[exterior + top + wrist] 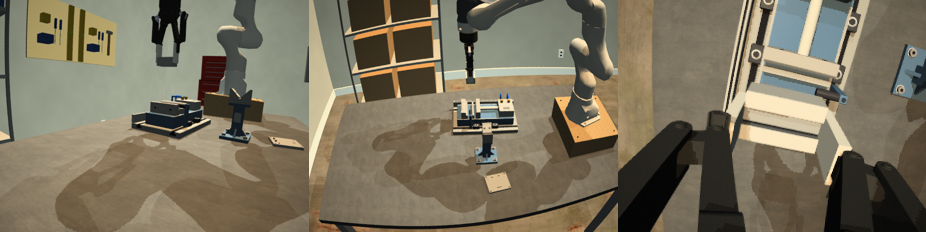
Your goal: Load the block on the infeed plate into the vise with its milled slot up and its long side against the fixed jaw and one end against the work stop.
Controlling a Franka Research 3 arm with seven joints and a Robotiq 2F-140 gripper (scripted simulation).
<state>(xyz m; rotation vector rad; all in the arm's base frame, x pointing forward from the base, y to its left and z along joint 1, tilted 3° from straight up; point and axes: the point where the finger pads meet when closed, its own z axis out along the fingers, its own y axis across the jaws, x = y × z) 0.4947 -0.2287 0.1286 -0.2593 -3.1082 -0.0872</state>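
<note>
The part is 2 cm below my hand. Round my hand: fixed jaw (4 cm ahead, 1 cm to the left, 18 cm below); then moving jaw (3 cm behind, 3 cm to the left, 18 cm below); then work stop rod (2 cm ahead, 6 cm to the left, 17 cm below).
</note>
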